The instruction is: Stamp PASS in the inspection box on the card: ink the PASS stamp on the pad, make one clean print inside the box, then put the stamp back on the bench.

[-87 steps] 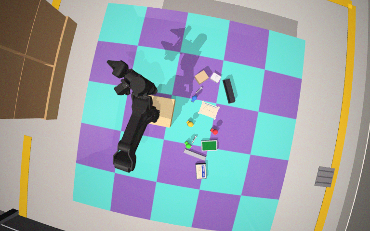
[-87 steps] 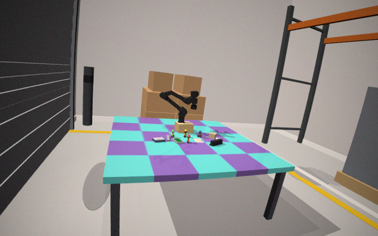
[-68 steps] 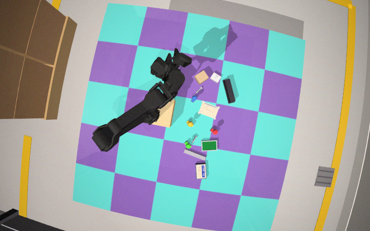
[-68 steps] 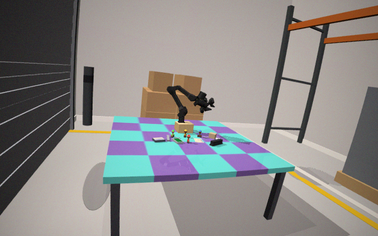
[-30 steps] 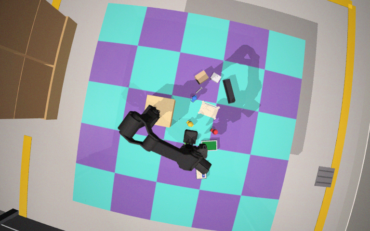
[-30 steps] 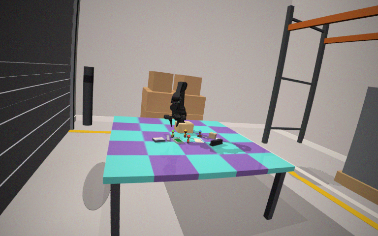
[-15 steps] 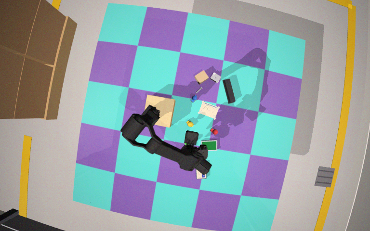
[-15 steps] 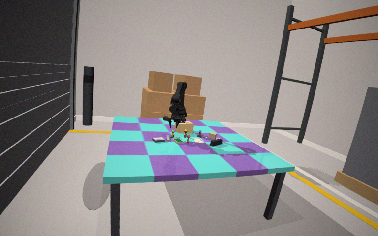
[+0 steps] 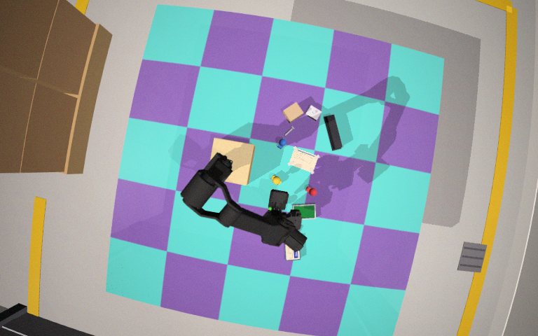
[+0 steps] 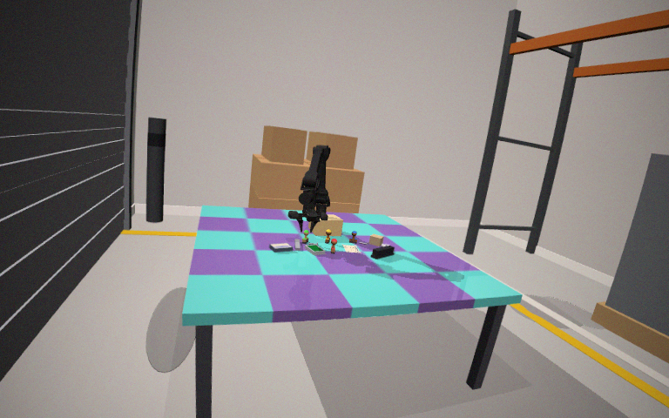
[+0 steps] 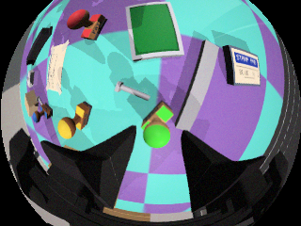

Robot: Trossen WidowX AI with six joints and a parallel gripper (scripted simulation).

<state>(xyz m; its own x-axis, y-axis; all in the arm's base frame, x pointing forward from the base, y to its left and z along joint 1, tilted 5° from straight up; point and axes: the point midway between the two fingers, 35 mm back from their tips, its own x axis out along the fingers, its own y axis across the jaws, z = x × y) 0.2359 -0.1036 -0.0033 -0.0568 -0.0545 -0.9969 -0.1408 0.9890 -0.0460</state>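
My gripper tip is 30 mm above the green-knobbed stamp. The rest, counted from my gripper tip: green ink pad: 110 mm ahead, 30 mm to the left, 50 mm below; then yellow stamp: 30 mm behind, 120 mm to the left, 30 mm below; then grey strip: 50 mm ahead, 40 mm to the right, 50 mm below.
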